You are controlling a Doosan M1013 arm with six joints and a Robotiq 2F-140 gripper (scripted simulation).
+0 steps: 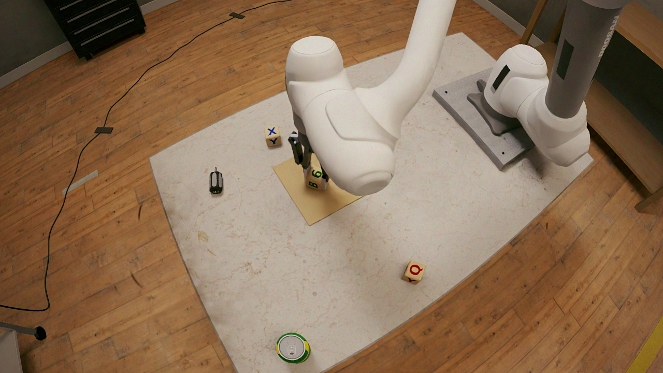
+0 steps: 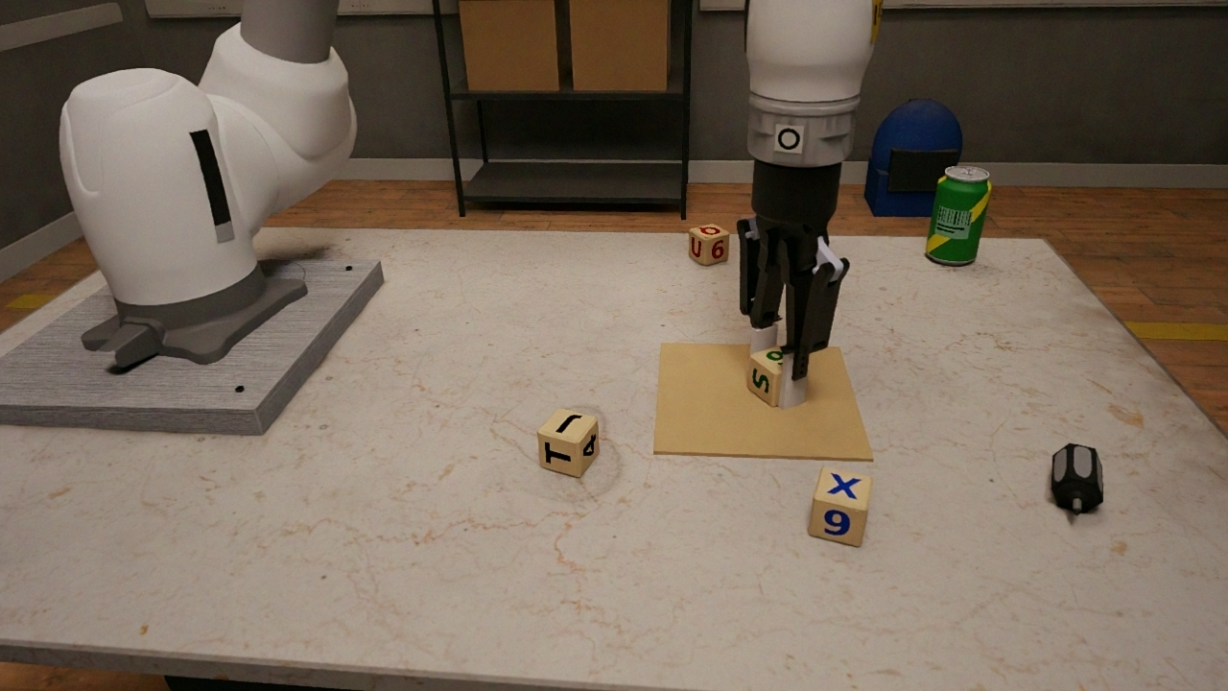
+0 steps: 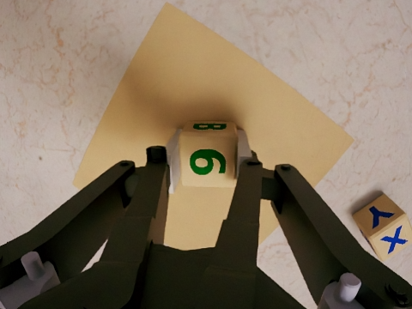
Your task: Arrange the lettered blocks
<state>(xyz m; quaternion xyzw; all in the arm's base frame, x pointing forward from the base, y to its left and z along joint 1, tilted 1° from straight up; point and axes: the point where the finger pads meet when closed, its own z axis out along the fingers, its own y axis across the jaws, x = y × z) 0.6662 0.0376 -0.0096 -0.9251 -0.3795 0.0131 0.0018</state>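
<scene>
The tan mat lies 20 mm behind my hand, 10 mm to the right of it and 30 mm below it. Round my hand: black tool: 260 mm ahead, 100 mm to the right, 20 mm below; then green can: 200 mm ahead, 400 mm to the left, 30 mm above.
</scene>
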